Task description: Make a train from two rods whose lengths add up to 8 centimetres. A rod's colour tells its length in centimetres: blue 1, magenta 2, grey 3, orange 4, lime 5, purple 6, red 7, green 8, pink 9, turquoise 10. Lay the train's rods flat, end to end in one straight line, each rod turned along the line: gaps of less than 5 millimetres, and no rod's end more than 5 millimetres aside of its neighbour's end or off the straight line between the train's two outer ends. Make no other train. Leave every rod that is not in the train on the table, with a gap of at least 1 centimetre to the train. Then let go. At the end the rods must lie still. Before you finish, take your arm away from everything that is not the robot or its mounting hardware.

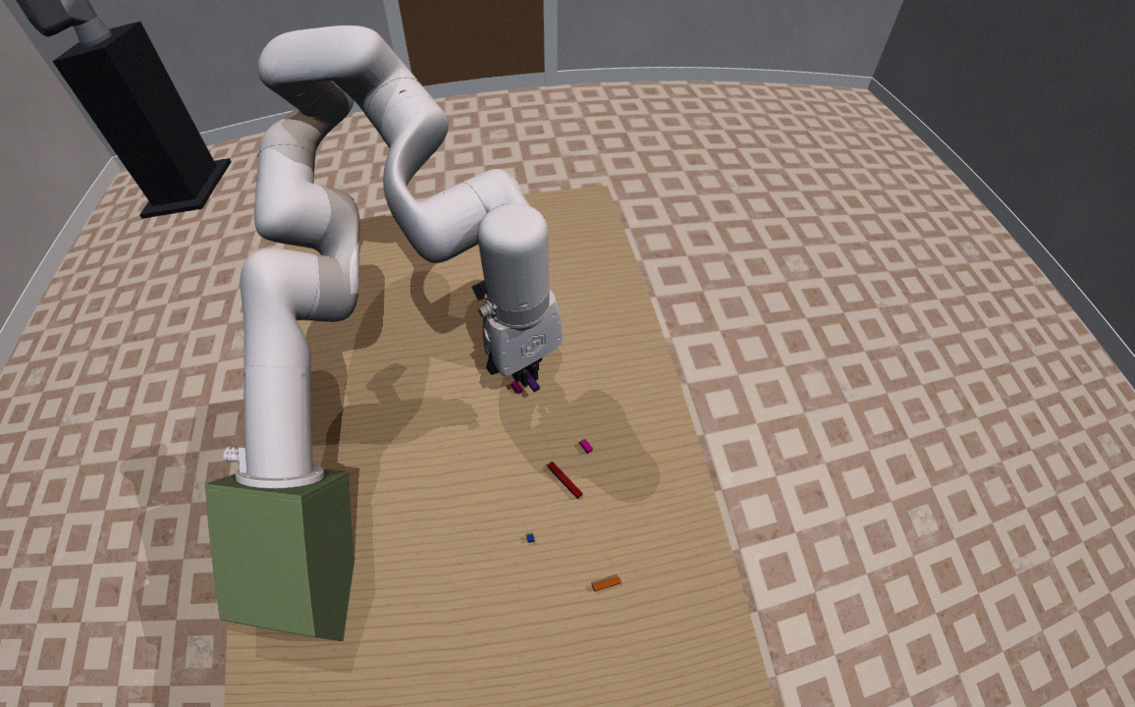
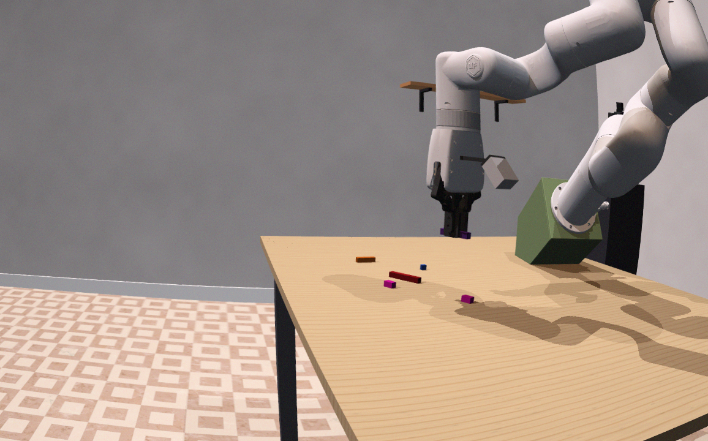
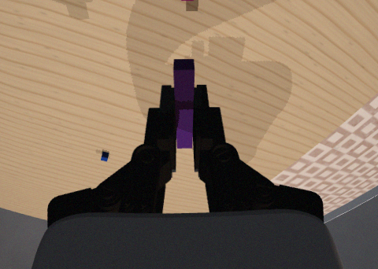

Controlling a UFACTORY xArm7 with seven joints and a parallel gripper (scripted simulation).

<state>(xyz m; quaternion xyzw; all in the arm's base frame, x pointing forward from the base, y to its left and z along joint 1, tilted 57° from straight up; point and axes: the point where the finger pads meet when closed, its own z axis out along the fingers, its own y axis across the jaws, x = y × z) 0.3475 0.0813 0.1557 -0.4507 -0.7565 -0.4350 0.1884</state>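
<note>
Right now the magenta rod is 12 cm below my hand, 4 cm to the left of it and 2 cm behind it. From my hand the other things lie so: small blue rod: 22 cm to the right, 12 cm below, 1 cm behind; purple rod: 2 cm below; red rod: 13 cm to the right, 12 cm below, 5 cm ahead.
</note>
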